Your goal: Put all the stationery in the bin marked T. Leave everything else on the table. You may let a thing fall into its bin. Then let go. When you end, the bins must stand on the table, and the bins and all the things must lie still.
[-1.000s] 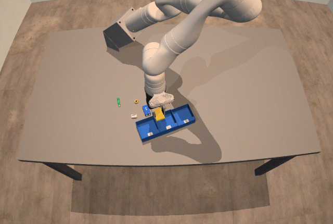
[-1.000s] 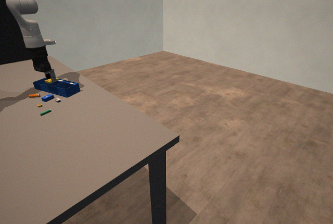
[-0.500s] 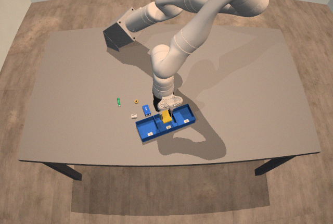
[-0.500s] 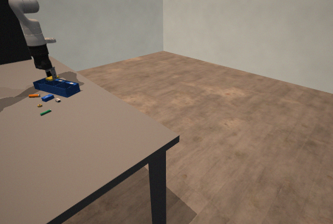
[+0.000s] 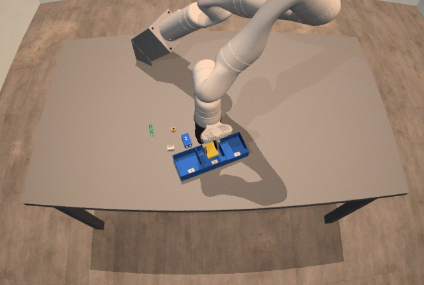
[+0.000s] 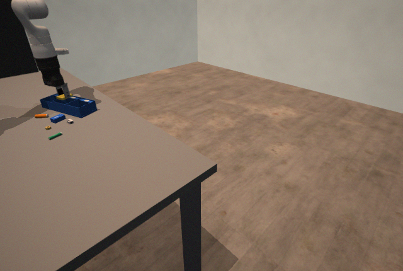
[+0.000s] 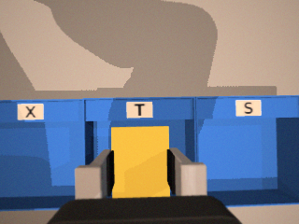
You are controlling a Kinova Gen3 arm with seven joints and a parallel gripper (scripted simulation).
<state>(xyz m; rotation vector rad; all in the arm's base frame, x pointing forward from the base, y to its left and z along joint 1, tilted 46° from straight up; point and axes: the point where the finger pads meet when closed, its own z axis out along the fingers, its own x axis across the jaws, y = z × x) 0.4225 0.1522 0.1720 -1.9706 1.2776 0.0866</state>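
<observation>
Right now the blue three-compartment bin is 5 cm below my hand. From my hand the other things lie so: blue 9V battery: 9 cm to the right, 7 cm below, 4 cm behind; yellow pad: 2 cm below; orange battery: 10 cm behind, 7 cm below, 3 cm to the right.
</observation>
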